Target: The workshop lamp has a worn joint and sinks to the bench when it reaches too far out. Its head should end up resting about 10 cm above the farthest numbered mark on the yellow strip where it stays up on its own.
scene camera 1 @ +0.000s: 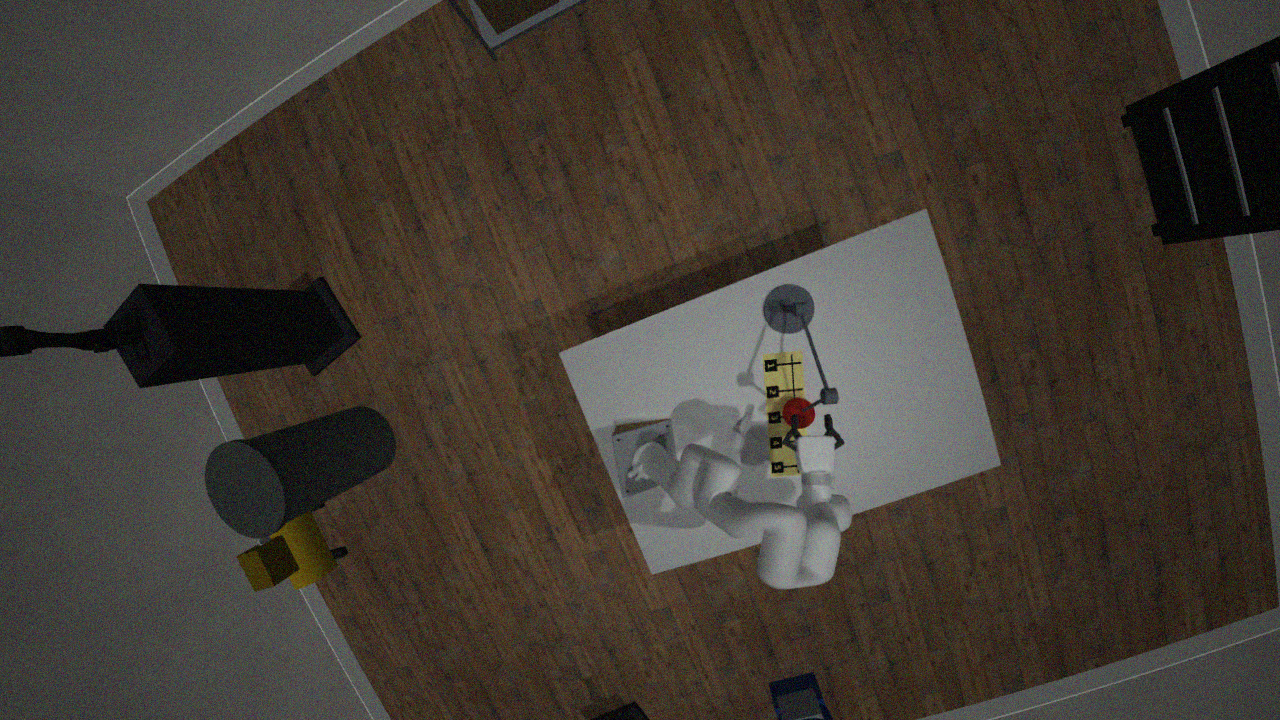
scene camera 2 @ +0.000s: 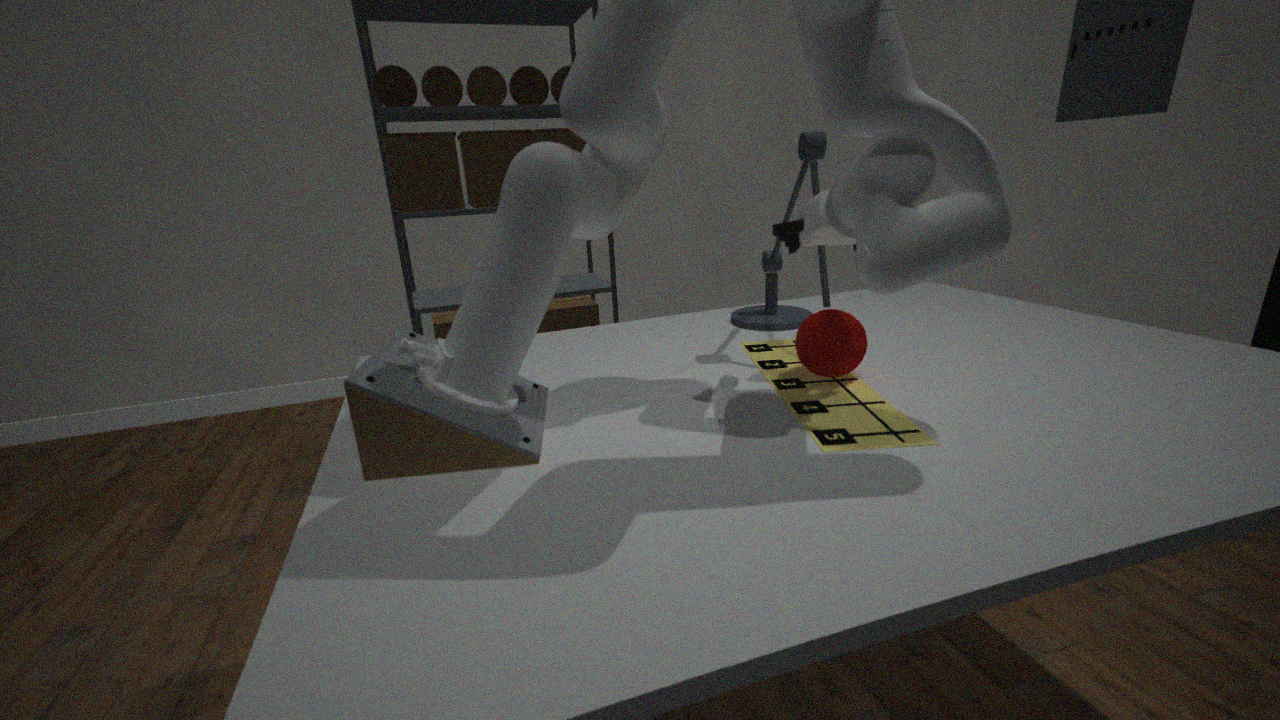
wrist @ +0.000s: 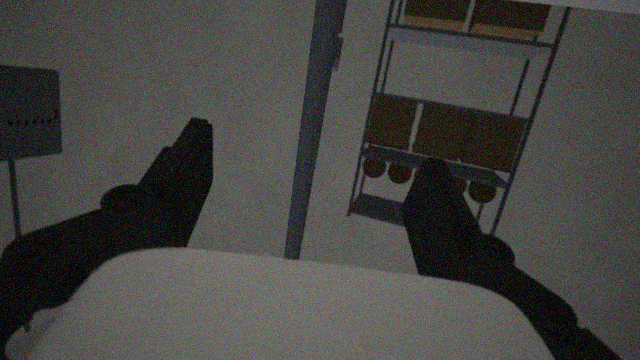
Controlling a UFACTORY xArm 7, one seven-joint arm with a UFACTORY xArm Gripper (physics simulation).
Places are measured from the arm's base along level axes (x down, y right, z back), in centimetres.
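Pixels of known places: gripper, fingertip midpoint: (scene camera 1: 811,414) (scene camera 2: 823,242) (wrist: 315,167); arm's base, origin of the base link: (scene camera 1: 649,459) (scene camera 2: 468,388).
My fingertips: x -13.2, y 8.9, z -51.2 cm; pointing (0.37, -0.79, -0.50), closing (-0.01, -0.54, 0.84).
Ahead of a thing's pixels: the offset from my fingertips to its top centre. "pt": to the spot under its first point. Level surfaces: height alone.
The grey lamp's base {pt dx +18.1, dy -24.8, dz -9.1 cm} (scene camera 1: 778,322) (scene camera 2: 748,317) stands on the table beyond mark 1 of the yellow strip {pt dx +19.3, dy +16.1, dz +11.1 cm} (scene camera 1: 787,454) (scene camera 2: 827,394). Its arm rises to an elbow joint {pt dx -15.0, dy -8.3, dz -4.2 cm} (scene camera 1: 829,394) (scene camera 2: 811,145), then slopes down to the red ball-shaped head {pt dx +9.7, dy +1.4, dz +1.6 cm} (scene camera 1: 798,412) (scene camera 2: 831,343). From overhead the head appears near mark 3; it hangs clear of the strip. Mark 5 {pt dx +19.2, dy +18.4, dz +16.3 cm} (scene camera 1: 777,467) (scene camera 2: 834,437) is the farthest. My gripper (scene camera 1: 811,419) (wrist: 315,167) is open beside the lamp, above the head. In the wrist view a grey lamp bar {pt dx +3.7, dy -0.3, dz -0.6 cm} (wrist: 322,75) shows between the spread fingers; its depth is unclear.
My arm's wedge base (scene camera 2: 447,447) stands on the white table {dx +19.4 cm} (scene camera 1: 895,313) (scene camera 2: 626,608). A shelf unit (scene camera 2: 402,250) (wrist: 533,115) stands behind, and a panel (scene camera 2: 1123,80) hangs on the wall. A dark pedestal (scene camera 1: 241,335) and a large cylinder (scene camera 1: 313,456) stand off the table.
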